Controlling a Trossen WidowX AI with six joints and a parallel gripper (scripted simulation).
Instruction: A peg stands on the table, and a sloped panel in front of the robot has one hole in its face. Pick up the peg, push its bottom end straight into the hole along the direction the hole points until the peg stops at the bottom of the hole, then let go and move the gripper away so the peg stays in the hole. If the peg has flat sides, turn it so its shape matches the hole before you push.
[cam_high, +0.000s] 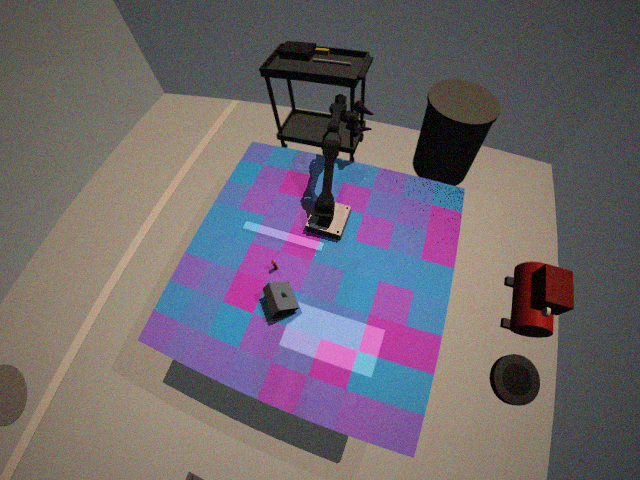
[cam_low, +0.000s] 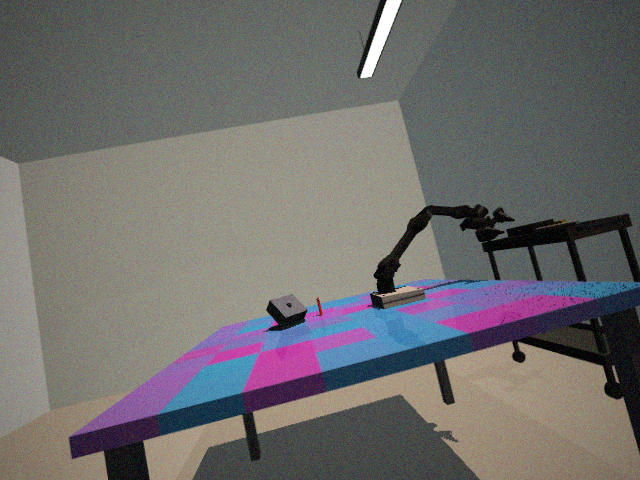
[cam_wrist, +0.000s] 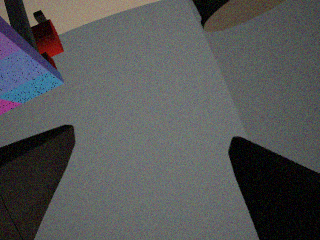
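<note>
Right now my gripper tip is 87 cm short of the dark red peg, 16 cm to the left of it and 15 cm above it. The rest, counted from my gripper tip: grey sloped panel 101 cm ahead, 14 cm below, 6 cm to the right.
</note>
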